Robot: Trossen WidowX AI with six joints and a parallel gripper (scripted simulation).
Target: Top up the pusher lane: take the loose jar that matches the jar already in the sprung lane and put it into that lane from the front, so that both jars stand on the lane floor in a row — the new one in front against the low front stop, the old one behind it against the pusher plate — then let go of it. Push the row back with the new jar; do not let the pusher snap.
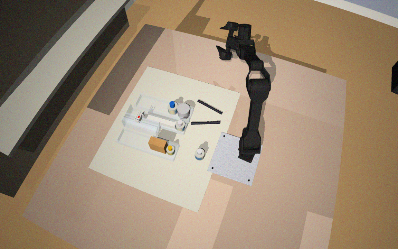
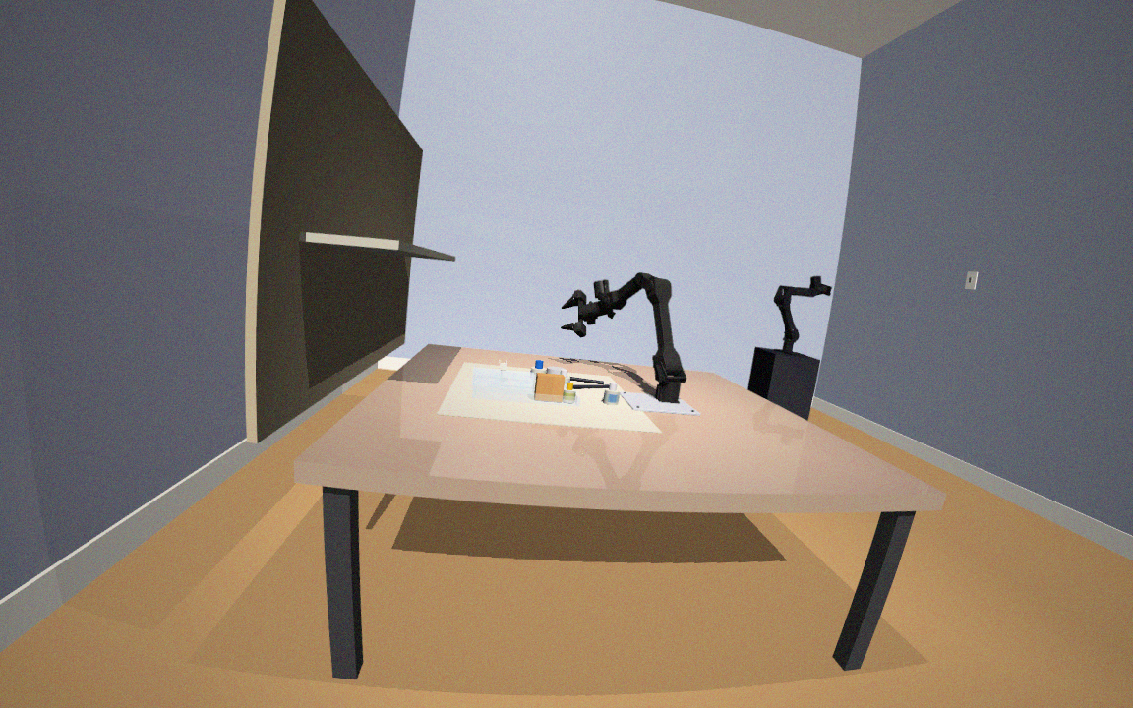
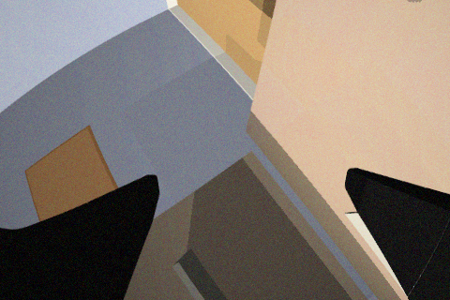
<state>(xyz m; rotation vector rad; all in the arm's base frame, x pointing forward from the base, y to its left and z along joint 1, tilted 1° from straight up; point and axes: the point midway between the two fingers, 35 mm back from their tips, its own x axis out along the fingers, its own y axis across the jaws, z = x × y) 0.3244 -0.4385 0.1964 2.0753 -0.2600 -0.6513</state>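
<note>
Now: gripper tip 60 cm to the right of the brown box, 14 cm above it and 2 cm short of it.
</note>
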